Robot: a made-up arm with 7 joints. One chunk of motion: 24 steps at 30 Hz.
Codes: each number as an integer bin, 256 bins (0 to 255) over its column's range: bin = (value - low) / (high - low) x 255, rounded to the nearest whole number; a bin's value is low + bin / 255 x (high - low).
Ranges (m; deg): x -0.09..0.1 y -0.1..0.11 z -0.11..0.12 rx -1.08..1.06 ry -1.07..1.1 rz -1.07..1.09
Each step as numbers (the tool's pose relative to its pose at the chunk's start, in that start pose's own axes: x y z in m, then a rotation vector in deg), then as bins.
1 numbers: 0.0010 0.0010 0.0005 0.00 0.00 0.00
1 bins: 122 123 123 129 126 126
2 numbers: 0.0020 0.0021 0.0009 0.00 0.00 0.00
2 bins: 123 124 123 129 126 126
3 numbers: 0.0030 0.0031 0.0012 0.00 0.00 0.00
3 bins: 125 125 123 129 126 126
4 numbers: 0.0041 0.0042 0.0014 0.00 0.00 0.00
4 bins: 126 127 124 129 126 126
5 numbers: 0.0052 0.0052 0.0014 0.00 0.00 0.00
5 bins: 128 128 124 129 126 126
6 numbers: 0.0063 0.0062 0.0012 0.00 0.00 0.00
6 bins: 129 129 123 129 126 126
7 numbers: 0.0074 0.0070 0.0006 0.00 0.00 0.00
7 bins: 131 130 123 129 126 126
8 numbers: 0.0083 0.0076 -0.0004 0.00 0.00 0.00
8 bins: 132 131 122 129 126 126
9 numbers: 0.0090 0.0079 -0.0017 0.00 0.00 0.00
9 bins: 133 131 120 129 126 126
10 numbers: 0.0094 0.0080 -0.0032 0.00 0.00 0.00
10 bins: 133 131 118 129 126 126
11 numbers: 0.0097 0.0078 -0.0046 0.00 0.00 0.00
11 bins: 134 131 117 129 126 126
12 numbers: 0.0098 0.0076 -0.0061 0.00 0.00 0.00
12 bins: 134 131 115 129 126 126
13 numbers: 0.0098 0.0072 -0.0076 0.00 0.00 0.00
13 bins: 134 130 114 129 126 126
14 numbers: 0.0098 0.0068 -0.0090 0.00 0.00 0.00
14 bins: 134 130 112 129 126 126
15 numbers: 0.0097 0.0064 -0.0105 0.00 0.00 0.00
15 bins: 134 129 110 129 126 126
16 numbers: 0.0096 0.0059 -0.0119 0.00 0.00 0.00
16 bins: 134 129 109 129 126 126
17 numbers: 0.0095 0.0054 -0.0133 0.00 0.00 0.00
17 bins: 134 128 107 129 126 126
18 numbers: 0.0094 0.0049 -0.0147 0.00 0.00 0.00
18 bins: 133 127 106 129 126 126
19 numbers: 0.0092 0.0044 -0.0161 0.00 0.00 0.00
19 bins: 133 127 104 129 126 126
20 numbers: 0.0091 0.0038 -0.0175 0.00 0.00 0.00
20 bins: 133 126 103 129 126 126
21 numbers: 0.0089 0.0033 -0.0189 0.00 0.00 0.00
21 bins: 133 125 101 129 126 126
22 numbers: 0.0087 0.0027 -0.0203 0.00 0.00 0.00
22 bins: 132 125 99 129 126 126
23 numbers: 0.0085 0.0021 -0.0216 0.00 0.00 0.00
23 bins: 132 124 98 129 126 126
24 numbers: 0.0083 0.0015 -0.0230 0.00 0.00 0.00
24 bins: 132 123 96 129 126 126
